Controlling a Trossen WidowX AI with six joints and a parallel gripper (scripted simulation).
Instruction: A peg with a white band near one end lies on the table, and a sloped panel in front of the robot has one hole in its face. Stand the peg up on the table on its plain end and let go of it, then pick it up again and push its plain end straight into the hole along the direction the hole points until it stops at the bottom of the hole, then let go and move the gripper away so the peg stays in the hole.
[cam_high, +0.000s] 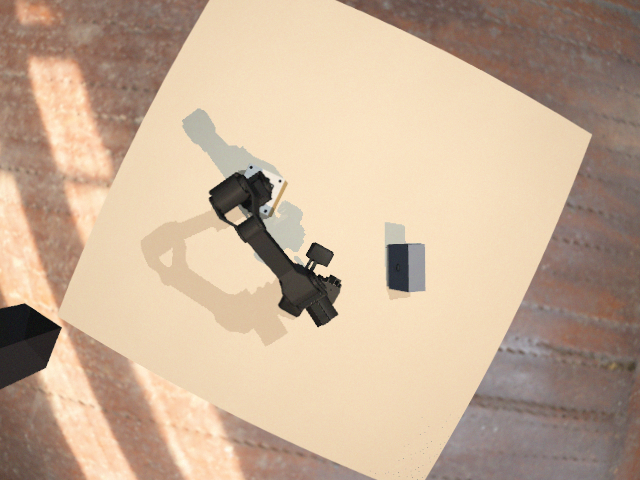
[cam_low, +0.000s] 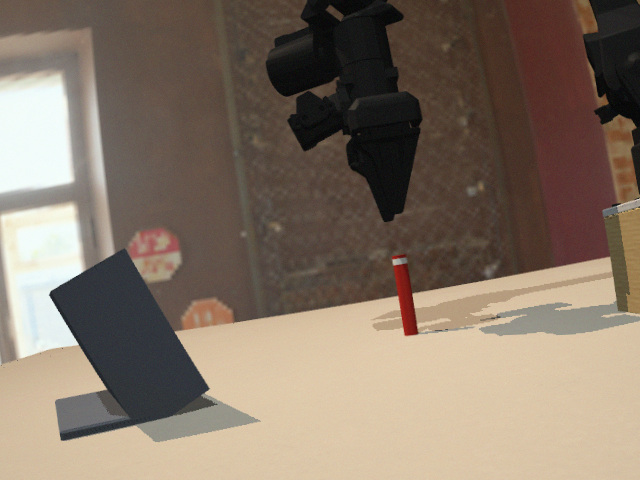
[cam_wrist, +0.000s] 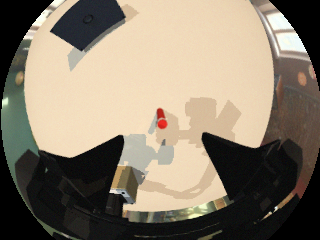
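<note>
Now: gripper tip 6 cm above the red peg. Round my gripper tip: dark sloped panel: 24 cm ahead, 15 cm to the left, 6 cm below.
</note>
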